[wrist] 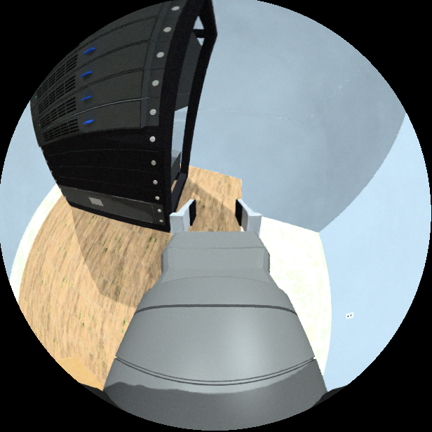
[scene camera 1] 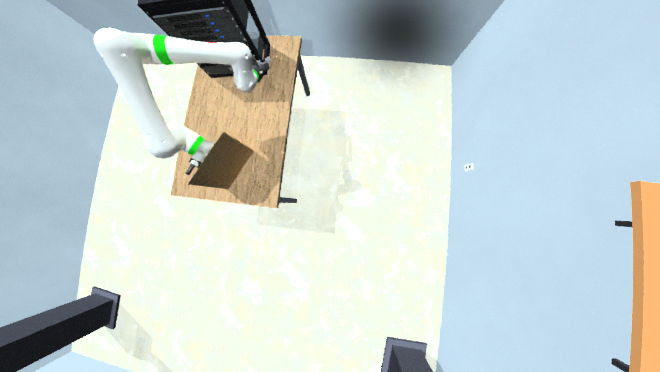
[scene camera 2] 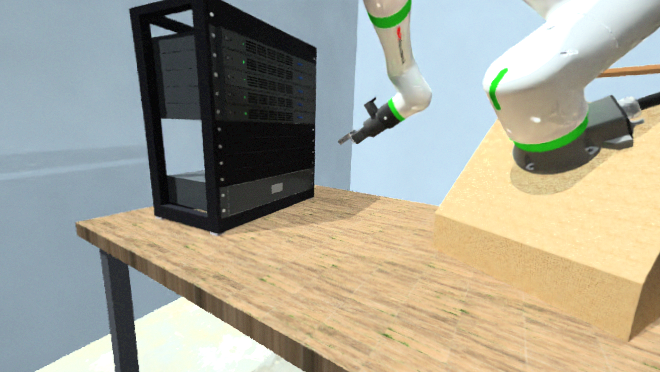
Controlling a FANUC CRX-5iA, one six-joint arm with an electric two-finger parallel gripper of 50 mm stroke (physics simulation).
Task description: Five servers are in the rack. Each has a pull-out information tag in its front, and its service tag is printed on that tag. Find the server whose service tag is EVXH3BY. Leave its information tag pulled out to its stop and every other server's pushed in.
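Seen in the pictures: gripper, fingertip midpoint: (scene camera 1: 265,59) (scene camera 2: 341,141); arm's base, origin of the base link: (scene camera 1: 208,153) (scene camera 2: 554,147).
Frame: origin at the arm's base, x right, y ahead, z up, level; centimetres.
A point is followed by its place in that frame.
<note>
The black rack (scene camera 1: 155,7) {x -30.3, y 71.0, z 30.1 cm} (scene camera 2: 209,100) {x -39.3, y 70.1, z 8.7 cm} (wrist: 170,110) stands upright on the table. Five dark servers (scene camera 2: 267,75) {x -19.6, y 70.9, z 17.7 cm} are stacked in its upper part, with green lights and small blue tabs on their fronts. In the wrist view, four blue tabs show; the lowest blue tab (wrist: 88,121) is just above the blank panels. I cannot tell how far any information tag is out, and no service tag is readable. My gripper (scene camera 1: 266,50) {x 21.1, y 70.7, z -2.8 cm} (scene camera 2: 342,140) {x 21.1, y 70.7, z -2.8 cm} (wrist: 215,207) is open and empty, clear of the rack, off the right side of its front, below the servers' height.
A dark unit with a pale label (scene camera 2: 276,188) {x -14.6, y 73.1, z -18.4 cm} (wrist: 96,201) fills the rack's bottom, below black blank panels (scene camera 2: 265,150) {x -19.8, y 72.4, z -4.9 cm} (wrist: 105,160). The wooden table (scene camera 1: 240,117) {x -3.8, y 37.4, z -27.6 cm} (scene camera 2: 325,250) {x -27.1, y 41.6, z -27.6 cm} (wrist: 60,280) carries the rack and the arm's sloped wooden base (scene camera 1: 220,165) {x 6.3, y -6.2, z -4.6 cm} (scene camera 2: 525,240) {x -15.2, y 1.8, z -17.5 cm}. A wall stands behind the rack.
</note>
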